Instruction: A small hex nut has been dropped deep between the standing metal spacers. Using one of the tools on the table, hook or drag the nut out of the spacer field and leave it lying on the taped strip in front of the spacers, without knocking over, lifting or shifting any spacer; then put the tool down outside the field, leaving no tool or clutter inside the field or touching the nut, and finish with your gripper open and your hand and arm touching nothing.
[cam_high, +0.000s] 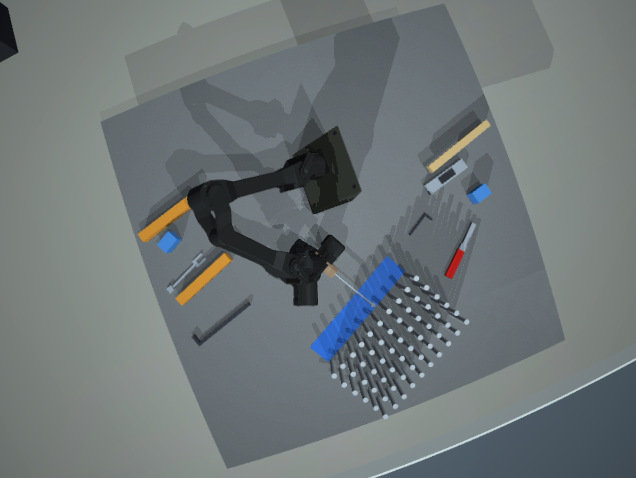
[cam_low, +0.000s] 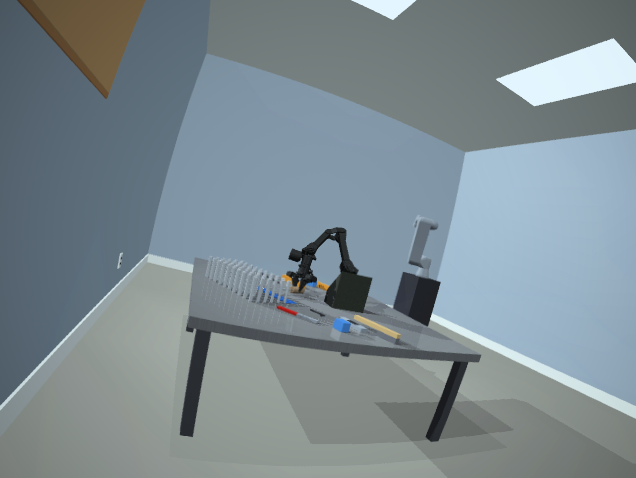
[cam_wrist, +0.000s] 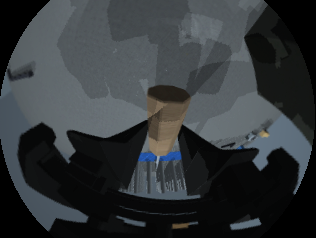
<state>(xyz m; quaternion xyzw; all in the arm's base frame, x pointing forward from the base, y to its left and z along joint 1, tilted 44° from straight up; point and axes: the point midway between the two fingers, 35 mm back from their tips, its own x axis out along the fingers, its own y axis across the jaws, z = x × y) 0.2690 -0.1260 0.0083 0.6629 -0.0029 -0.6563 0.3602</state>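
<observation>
My gripper tip is 90 mm short of the wooden-handled screwdriver and 50 mm to the right of it. Also, from my gripper tip: wrench 130 mm behind, 440 mm to the right, 20 mm below; then blue taped strip 180 mm ahead, 50 mm to the left, 20 mm below; then red-handled tool 120 mm ahead, 450 mm to the left, 20 mm below.
</observation>
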